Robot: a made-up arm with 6 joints.
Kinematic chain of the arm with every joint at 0, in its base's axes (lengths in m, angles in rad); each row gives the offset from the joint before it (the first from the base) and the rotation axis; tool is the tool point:
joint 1: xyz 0 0 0.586 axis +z
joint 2: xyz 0 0 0 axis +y
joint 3: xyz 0 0 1.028 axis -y
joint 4: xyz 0 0 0 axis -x
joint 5: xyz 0.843 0 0 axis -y
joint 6: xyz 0 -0.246 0 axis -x
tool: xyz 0 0 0
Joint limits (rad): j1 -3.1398..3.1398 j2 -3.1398..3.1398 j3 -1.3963..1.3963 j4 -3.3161..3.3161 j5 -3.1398..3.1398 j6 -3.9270..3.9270
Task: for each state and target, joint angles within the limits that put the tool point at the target. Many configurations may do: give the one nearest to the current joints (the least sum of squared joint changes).
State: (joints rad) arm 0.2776 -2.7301 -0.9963 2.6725 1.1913 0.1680
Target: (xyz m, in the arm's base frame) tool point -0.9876 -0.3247 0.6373
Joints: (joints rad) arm 0.5148 -2.3807 -0.6001 2.5457 1.1913 0.1680
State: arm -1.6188 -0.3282 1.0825 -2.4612 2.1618 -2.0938
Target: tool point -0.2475 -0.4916 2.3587
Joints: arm -2.3120 0.0943 1.3690 -2.2231 2.1618 -2.0938
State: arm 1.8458 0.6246 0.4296 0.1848 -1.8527 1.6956
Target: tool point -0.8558 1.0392 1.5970
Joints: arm 2.4379 0.4928 0.5471 0.2453 -1.8527 1.6956
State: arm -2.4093 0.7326 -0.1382 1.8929 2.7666 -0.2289
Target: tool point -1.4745 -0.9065 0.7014
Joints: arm -2.6244 1.1127 0.4391 1.8125 2.7666 -0.2289
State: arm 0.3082 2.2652 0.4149 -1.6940 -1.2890 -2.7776
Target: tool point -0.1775 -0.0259 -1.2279
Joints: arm 0.3235 2.9654 1.2577 -1.7007 -1.2890 -2.7776
